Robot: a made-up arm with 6 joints. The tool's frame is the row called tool.
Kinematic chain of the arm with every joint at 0, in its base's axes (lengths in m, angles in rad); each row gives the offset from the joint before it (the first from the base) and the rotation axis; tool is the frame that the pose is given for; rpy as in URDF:
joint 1: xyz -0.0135 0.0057 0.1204 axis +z
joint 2: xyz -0.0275 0.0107 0.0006 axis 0.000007 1 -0.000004
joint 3: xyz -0.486 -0.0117 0.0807 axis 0.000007 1 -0.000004
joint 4: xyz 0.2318 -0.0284 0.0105 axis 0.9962 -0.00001 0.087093
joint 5: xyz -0.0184 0.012 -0.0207 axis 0.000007 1 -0.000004
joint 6: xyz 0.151 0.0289 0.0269 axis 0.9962 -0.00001 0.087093
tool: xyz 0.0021 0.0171 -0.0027 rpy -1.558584 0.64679 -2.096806
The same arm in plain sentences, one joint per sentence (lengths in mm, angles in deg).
The arm has six revolute joints in a row. What follows holds with every joint at zero, and every direction is one of the base frame's.
The first joint lies 13.5 mm along -x and 5.7 mm along +y and 120.4 mm along +z from the base frame's origin and rotates about +z.
The second joint lies 27.5 mm along -x and 10.7 mm along +y and 0.6 mm along +z from the first joint and rotates about +y.
The third joint lies 486 mm along -x and 11.7 mm along -y and 80.7 mm along +z from the second joint and rotates about +y.
The fourth joint lies 231.8 mm along +x and 28.4 mm along -y and 10.5 mm along +z from the third joint and rotates about the direction (0.9962, 0, 0.0871).
The fifth joint lies 18.4 mm along -x and 12 mm along +y and 20.7 mm along -z from the fourth joint and rotates about +y.
The sixth joint lies 151 mm along +x and 28.9 mm along +y and 26.9 mm along +z from the fifth joint and rotates about the direction (0.9962, 0, 0.0871).
The tool frame, which is the frame that the pose is given for, lies 2.1 mm along +x and 17.1 mm along +y and 2.7 mm along -z from the sixth joint; its axes are the base frame's turned by roll -89.3, pitch 37.06 and yaw -120.14 deg (as in URDF: about the fixed x, then y, then z).

